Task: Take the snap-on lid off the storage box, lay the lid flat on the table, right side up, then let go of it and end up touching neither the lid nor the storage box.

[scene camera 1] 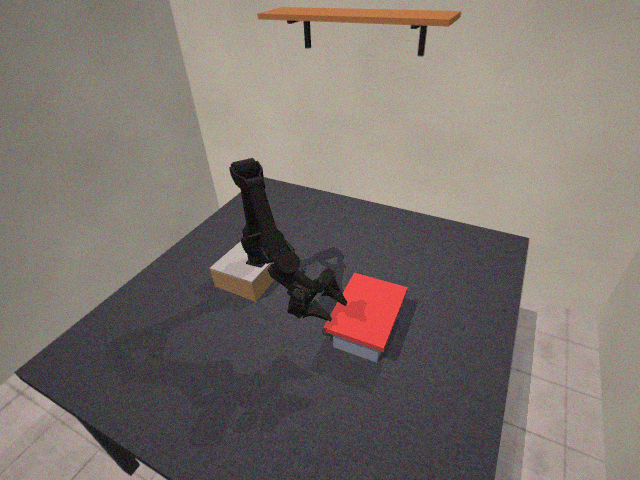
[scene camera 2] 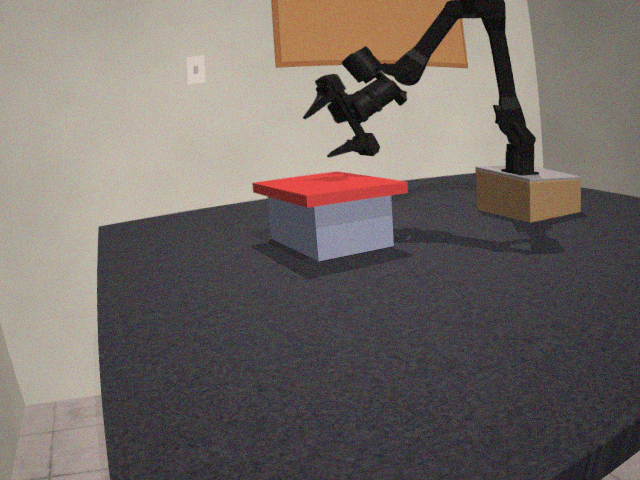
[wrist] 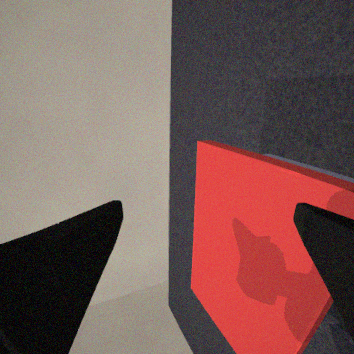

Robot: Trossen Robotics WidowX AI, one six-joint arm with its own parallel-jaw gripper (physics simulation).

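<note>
A flat red lid sits level on top of the blue-grey storage box, which stands on the table. The lid's rim overhangs the box walls. In the wrist view a thin strip of the box shows past the lid's edge. My gripper is open and empty. It hangs above the lid, tilted downward, with one finger higher than the other. In scene camera 2 a gap shows between the lower fingertip and the lid. The gripper's shadow falls on the lid.
The dark table carries the box and the arm's wooden base block. An orange shelf is on the wall. An orange-brown board and a wall switch also show.
</note>
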